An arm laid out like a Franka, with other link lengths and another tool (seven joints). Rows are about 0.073 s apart.
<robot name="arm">
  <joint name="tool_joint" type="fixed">
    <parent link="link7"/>
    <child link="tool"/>
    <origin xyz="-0.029 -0.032 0.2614" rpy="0 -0.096 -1.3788"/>
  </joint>
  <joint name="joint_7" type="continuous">
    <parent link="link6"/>
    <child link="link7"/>
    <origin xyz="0.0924 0 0" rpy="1.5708 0 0"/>
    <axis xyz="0 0 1"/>
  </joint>
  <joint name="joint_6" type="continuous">
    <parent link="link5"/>
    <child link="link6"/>
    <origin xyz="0 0 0" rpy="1.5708 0 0"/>
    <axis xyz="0 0 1"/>
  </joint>
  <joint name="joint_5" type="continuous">
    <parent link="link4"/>
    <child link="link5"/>
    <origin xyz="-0.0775 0.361 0" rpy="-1.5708 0 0"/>
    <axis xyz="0 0 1"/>
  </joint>
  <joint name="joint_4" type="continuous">
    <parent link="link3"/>
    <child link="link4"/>
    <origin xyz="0.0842 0 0" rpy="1.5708 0 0"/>
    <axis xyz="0 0 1"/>
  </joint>
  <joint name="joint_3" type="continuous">
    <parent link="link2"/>
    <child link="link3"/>
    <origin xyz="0 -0.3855 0" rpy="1.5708 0 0"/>
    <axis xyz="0 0 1"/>
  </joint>
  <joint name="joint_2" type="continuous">
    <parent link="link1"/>
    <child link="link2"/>
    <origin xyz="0 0 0" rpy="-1.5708 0 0"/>
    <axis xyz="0 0 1"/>
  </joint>
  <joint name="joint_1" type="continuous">
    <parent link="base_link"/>
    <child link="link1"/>
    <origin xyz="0 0 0.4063"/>
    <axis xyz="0 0 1"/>
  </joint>
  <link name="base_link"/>
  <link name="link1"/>
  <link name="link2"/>
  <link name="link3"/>
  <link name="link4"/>
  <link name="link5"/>
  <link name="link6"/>
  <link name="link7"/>
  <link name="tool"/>
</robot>
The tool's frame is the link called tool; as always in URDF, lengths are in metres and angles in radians. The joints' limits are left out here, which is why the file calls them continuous.
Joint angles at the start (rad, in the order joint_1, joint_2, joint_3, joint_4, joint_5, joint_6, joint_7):
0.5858, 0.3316, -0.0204, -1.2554, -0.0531, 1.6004, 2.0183
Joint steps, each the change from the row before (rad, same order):
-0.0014, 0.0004, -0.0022, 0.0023, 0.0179, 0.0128, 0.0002
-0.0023, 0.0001, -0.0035, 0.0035, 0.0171, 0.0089, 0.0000
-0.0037, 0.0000, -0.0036, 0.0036, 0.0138, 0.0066, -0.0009
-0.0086, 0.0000, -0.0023, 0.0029, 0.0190, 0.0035, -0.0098
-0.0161, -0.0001, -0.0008, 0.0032, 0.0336, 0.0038, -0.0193
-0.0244, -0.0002, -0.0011, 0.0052, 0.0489, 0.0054, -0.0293
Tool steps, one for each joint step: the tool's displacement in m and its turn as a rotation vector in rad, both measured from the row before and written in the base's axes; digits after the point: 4 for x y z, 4 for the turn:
0.0020, 0.0040, 0.0026, 0.0224, -0.0032, -0.0033
0.0022, 0.0021, 0.0030, 0.0201, -0.0020, -0.0055
0.0027, 0.0002, 0.0029, 0.0161, -0.0021, -0.0062
0.0025, -0.0013, 0.0022, 0.0185, 0.0037, -0.0011
0.0028, -0.0015, 0.0029, 0.0315, 0.0098, 0.0023
0.0047, -0.0029, 0.0051, 0.0467, 0.0117, 0.0035

